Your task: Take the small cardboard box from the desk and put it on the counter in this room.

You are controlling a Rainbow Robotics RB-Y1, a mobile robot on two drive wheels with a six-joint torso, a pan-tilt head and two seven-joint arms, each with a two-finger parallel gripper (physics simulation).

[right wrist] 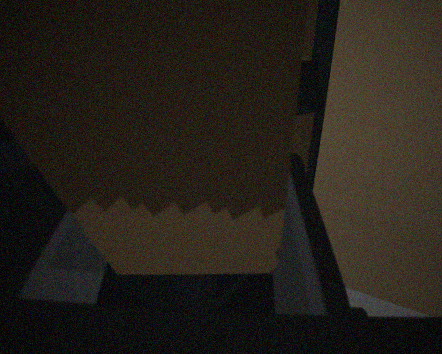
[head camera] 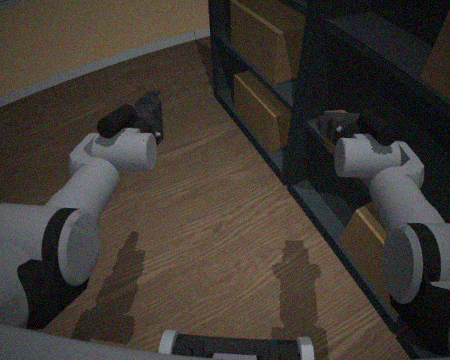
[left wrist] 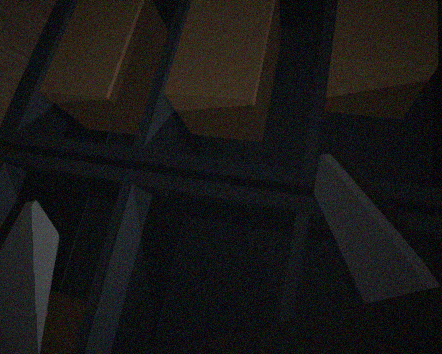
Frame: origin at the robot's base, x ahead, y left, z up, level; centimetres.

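Seen in the pictures: left gripper, fingertip midpoint: (head camera: 158,113) (left wrist: 186,195); right gripper, fingertip midpoint: (right wrist: 197,168) (head camera: 336,117).
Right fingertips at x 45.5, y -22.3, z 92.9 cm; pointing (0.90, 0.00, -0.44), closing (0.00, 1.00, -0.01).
Note:
A point is followed by its place in that frame.
The small cardboard box (head camera: 329,145) @(y -20.6, x 40.2, z 88.4 cm) (right wrist: 175,150) @(y -22.4, x 40.6, z 91.2 cm) is held between the fingers of my right gripper (right wrist: 197,168) @(y -22.3, x 45.5, z 92.9 cm). It fills much of the right wrist view. In the head view it is mostly hidden behind the right gripper (head camera: 322,125), which is in front of a dark shelf unit at the right. My left gripper (head camera: 152,112) @(y 21.5, x 45.4, z 92.5 cm) (left wrist: 186,195) @(y 21.5, x 45.4, z 92.5 cm) is open and empty, over the wooden floor in the head view. In the left wrist view its fingers are wide apart with the shelf unit behind them. The desk and the counter cannot be made out in these views.
The dark shelf unit (head camera: 375,40) @(y -39.1, x 75.7, z 99.1 cm) (left wrist: 225,185) @(y -23.8, x 90.9, z 78.3 cm) runs diagonally along the right. It holds several cardboard boxes (head camera: 260,110) @(y -7.4, x 122.5, z 29.6 cm) (left wrist: 220,55) @(y -5.5, x 125.7, z 68.0 cm). A tan wall (head camera: 100,45) @(y 126.0, x 219.7, z 21.0 cm) (right wrist: 385,125) @(y 90.8, x 240.6, z 111.1 cm) with a grey baseboard is at the far left. My wheeled base (head camera: 235,345) @(y 0.4, x 4.5, z 19.1 cm) is at the bottom, on the wooden floor (head camera: 215,225) @(y 14.1, x 66.3, z 0.1 cm).

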